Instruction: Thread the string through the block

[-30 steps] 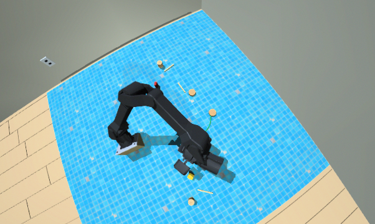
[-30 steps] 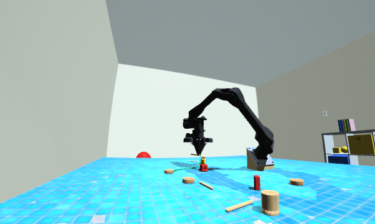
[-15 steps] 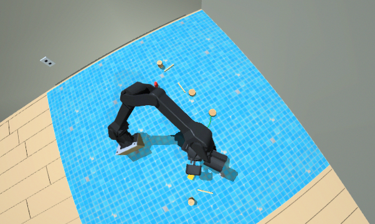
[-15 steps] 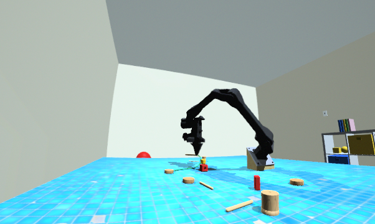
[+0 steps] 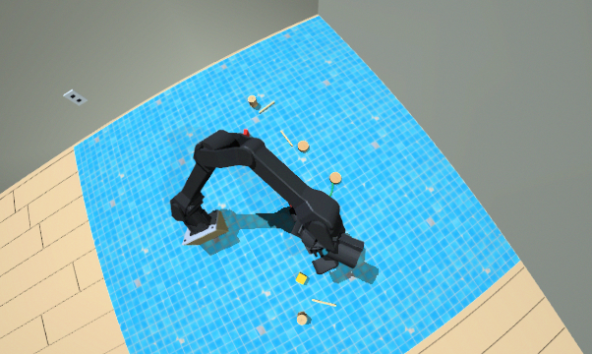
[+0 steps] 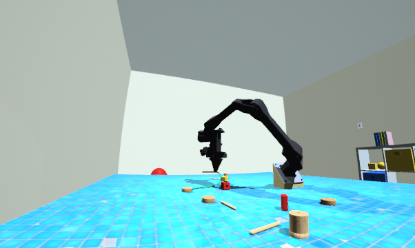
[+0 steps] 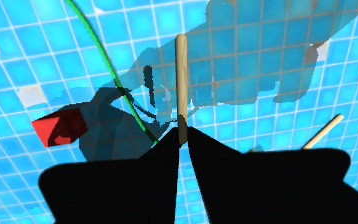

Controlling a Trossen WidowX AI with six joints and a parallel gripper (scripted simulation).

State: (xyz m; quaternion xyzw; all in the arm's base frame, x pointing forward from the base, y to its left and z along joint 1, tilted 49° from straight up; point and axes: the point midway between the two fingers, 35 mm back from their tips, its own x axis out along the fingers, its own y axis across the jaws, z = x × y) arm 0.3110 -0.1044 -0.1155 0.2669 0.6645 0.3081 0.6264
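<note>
Now: the yellow cube 10 cm to the right of my gripper tip, 8 cm behind it and 5 cm below it. Also, from my gripper tip: red upright piece 43 cm to the left, 8 cm behind, 4 cm below; then wooden cylinder 56 cm to the left, 4 cm below, 1 cm behind; then round wooden button 15 cm to the left, 15 cm ahead, 5 cm below.
</note>
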